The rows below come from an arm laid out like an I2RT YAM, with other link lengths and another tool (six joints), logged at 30 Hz.
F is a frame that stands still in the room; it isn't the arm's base.
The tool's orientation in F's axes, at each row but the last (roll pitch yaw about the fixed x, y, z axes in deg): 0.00 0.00 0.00; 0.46 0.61 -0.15; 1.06 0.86 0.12; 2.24 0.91 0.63; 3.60 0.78 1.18; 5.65 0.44 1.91; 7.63 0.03 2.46; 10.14 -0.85 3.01; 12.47 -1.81 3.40; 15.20 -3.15 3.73; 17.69 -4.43 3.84
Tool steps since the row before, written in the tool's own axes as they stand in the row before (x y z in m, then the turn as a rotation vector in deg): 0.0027 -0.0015 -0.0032 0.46 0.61 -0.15; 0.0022 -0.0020 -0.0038 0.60 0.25 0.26; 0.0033 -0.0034 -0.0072 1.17 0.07 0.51; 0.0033 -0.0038 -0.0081 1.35 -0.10 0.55; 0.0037 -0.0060 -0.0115 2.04 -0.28 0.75; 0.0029 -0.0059 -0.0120 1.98 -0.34 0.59; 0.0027 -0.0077 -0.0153 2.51 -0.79 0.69; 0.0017 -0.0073 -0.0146 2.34 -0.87 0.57; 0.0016 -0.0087 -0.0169 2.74 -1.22 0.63; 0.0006 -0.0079 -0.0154 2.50 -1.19 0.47; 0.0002 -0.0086 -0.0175 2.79 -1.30 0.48
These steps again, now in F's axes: 0.0027 -0.0015 -0.0032 0.46 0.61 -0.15; 0.0022 -0.0020 -0.0038 0.60 0.25 0.26; 0.0032 -0.0033 -0.0073 1.18 0.06 0.49; 0.0032 -0.0034 -0.0083 1.36 -0.11 0.52; 0.0036 -0.0052 -0.0119 2.06 -0.28 0.70; 0.0030 -0.0046 -0.0125 2.00 -0.33 0.54; 0.0029 -0.0055 -0.0162 2.55 -0.77 0.58; 0.0022 -0.0045 -0.0156 2.38 -0.83 0.44; 0.0025 -0.0047 -0.0183 2.80 -1.16 0.44; 0.0018 -0.0035 -0.0169 2.57 -1.11 0.28; 0.0019 -0.0028 -0.0192 2.86 -1.20 0.28
